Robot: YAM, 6 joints.
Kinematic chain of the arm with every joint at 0, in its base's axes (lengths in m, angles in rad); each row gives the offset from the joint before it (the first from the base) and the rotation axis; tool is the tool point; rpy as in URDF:
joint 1: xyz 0 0 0.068 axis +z
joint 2: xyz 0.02 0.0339 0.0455 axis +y
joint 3: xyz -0.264 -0.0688 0 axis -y
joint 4: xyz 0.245 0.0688 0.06 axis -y
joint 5: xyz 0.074 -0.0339 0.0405 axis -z
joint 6: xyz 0.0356 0 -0.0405 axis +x
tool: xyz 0 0 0 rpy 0 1.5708 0
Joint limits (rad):
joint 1: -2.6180..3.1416
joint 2: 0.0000..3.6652
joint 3: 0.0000..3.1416
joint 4: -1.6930..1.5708
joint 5: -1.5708..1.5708
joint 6: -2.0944..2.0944
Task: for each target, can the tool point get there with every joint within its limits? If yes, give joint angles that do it. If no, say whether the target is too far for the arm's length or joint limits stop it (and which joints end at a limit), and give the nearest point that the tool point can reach.
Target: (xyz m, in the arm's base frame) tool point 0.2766 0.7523 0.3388
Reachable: no: too far | nearest point 0.2144 0.5832 0.2869 | short by 0.188 m
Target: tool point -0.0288 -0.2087 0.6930
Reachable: yes | joints -1.8086 1.7529 2.5601 0.6093 -0.6363 -1.2554
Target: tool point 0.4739 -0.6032 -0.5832
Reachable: no: too far | nearest point 0.3048 -0.3879 -0.2850 | short by 0.405 m
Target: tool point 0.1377 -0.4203 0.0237
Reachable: yes | joints -1.1766 2.5209 1.2347 0.9819 1.2964 -0.4166
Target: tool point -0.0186 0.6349 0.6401
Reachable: no: too far | nearest point -0.0145 0.4952 0.5205 | short by 0.184 m
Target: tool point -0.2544 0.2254 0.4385
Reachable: yes | joints -0.6488 0.2964 2.4059 -1.3413 -0.8151 1.6643
